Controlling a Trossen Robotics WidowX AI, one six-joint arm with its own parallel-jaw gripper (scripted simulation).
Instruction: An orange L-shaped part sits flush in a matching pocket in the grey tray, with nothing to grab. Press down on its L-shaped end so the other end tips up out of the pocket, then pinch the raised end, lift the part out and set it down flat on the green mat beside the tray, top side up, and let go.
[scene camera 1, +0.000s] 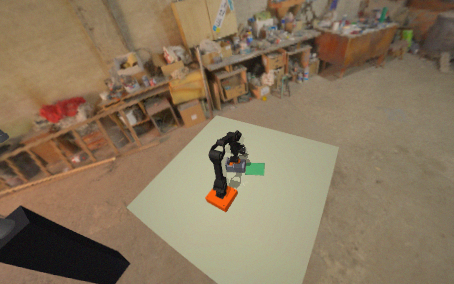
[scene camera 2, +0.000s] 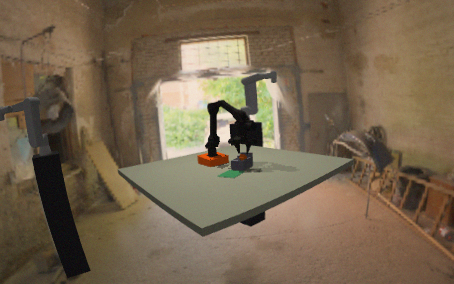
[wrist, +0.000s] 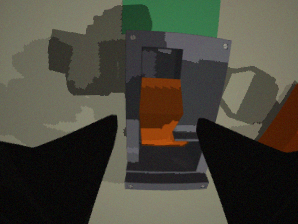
Note:
My gripper (wrist: 157, 122) is open and holds nothing. Also in view: an orange L-shaped part (wrist: 161, 108).

